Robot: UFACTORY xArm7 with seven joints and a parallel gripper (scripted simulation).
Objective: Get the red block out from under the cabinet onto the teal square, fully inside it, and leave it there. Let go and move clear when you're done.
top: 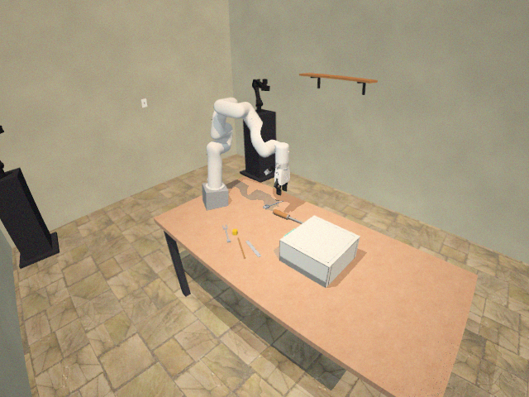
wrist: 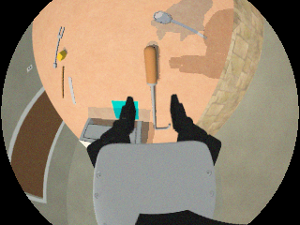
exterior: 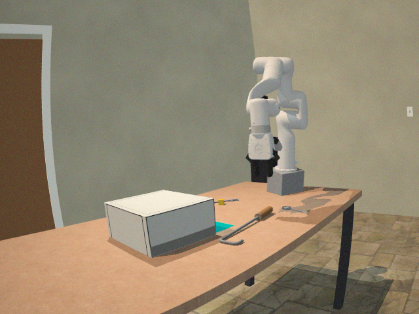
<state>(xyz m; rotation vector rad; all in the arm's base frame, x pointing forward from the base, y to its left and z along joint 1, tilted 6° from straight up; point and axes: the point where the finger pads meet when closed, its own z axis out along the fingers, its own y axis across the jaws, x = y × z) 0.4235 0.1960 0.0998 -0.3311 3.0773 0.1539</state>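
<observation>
Now: the long tool 12 cm ahead of my hand, 6 cm to the left of it and 17 cm below it. Round my hand: teal square (20 cm ahead, 7 cm to the right, 19 cm below); spoon (14 cm behind, 3 cm to the left, 18 cm below); yellow cube (5 cm behind, 32 cm to the right, 17 cm below).
</observation>
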